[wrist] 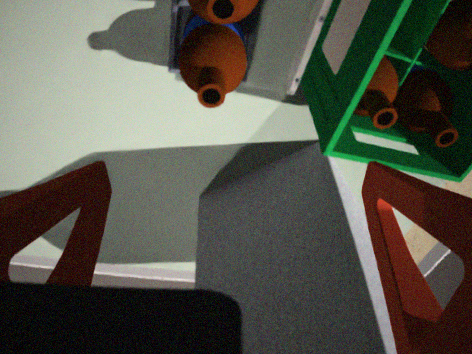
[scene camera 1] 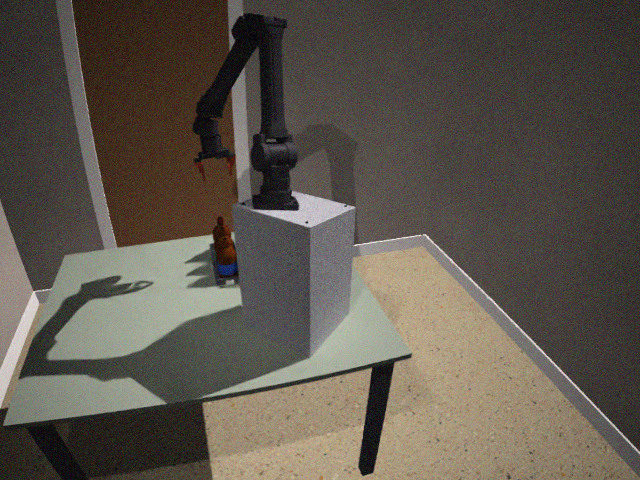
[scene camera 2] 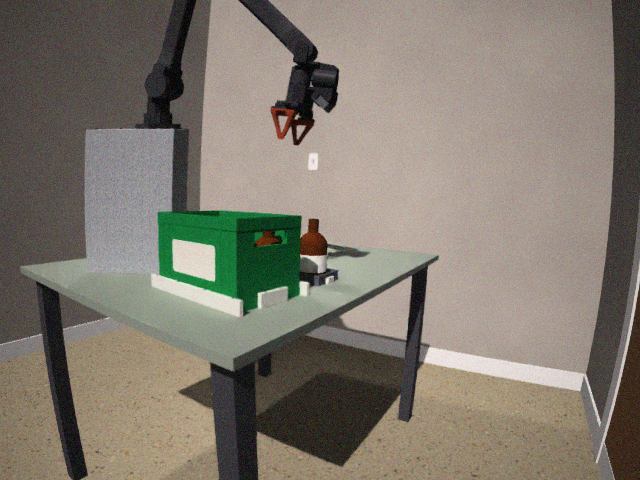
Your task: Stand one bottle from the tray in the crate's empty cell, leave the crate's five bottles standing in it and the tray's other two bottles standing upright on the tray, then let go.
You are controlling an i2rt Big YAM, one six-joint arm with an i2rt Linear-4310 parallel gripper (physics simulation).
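Places are measured from the arm's base along level axes (x left, y ahead, z down), in metres.
Pixels of known places: gripper, fingertip midpoint: (wrist: 236, 175) (scene camera 1: 217, 178) (scene camera 2: 288, 142); arm's base at its link origin: (scene camera 1: 274, 205) (scene camera 2: 158, 128).
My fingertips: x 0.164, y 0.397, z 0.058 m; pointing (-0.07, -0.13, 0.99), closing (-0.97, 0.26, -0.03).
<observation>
For each thing: its middle in the pictures, then the offset to it from my fingertips. "spot": a spot on its surface instead. Level surfaces: height alone.
- dark tray at the middle of its body: (scene camera 2: 284, 270) (scene camera 1: 225, 261) dy -0.006, dx +0.004, dz +0.347 m
- second bottle at a spot on its surface: (wrist: 222, 8) spot: dy -0.007, dx +0.003, dz +0.200 m
- end bottle at the middle of its body: (scene camera 2: 312, 249) (scene camera 1: 221, 235) dy +0.084, dx +0.010, dz +0.277 m
- green crate at the middle of its body: (wrist: 431, 24) (scene camera 2: 226, 253) dy +0.017, dx -0.222, dz +0.272 m
- pale green table at its surface level: dz +0.360 m
My gripper (scene camera 1: 217, 176) (scene camera 2: 288, 140) (wrist: 236, 175) is open and empty, high above the table and well above the bottles. Brown bottles stand upright in a row on the dark tray (scene camera 1: 226, 282) (scene camera 2: 317, 281) (wrist: 176, 42). The near one (scene camera 1: 225, 254) (wrist: 212, 57) has a blue label; a second bottle (wrist: 222, 8) is cut by the wrist view's top edge. The end bottle (scene camera 2: 313, 243) in scene camera 2 has a white label. The green crate (scene camera 2: 268, 279) (wrist: 314, 95) holds brown bottles; several show in the wrist view. The crate's far part and its empty cell are out of that view.
A grey pedestal (scene camera 1: 273, 273) (scene camera 2: 129, 201) (wrist: 270, 225) carries the arm and hides the crate in scene camera 1. White strips (scene camera 2: 196, 295) (wrist: 309, 52) border the crate's base on the pale green table (scene camera 1: 155, 320) (scene camera 2: 289, 325). The tray stands beside the crate, with a gap between.
</observation>
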